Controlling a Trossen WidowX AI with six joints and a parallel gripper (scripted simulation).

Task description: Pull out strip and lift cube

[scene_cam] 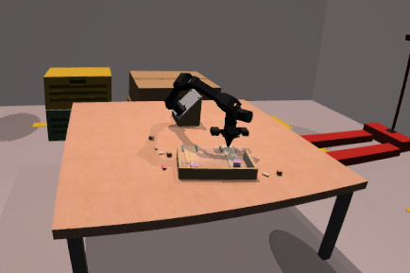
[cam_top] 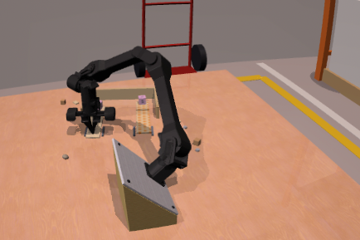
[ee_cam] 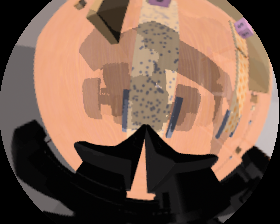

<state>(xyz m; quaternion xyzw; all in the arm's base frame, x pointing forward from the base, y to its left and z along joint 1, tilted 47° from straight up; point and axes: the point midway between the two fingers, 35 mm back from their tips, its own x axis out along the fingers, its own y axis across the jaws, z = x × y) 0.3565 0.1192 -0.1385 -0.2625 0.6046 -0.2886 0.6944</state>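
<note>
Now: the grey pebble 14 cm behind my gripper tip and 10 cm to the left of it.
</note>
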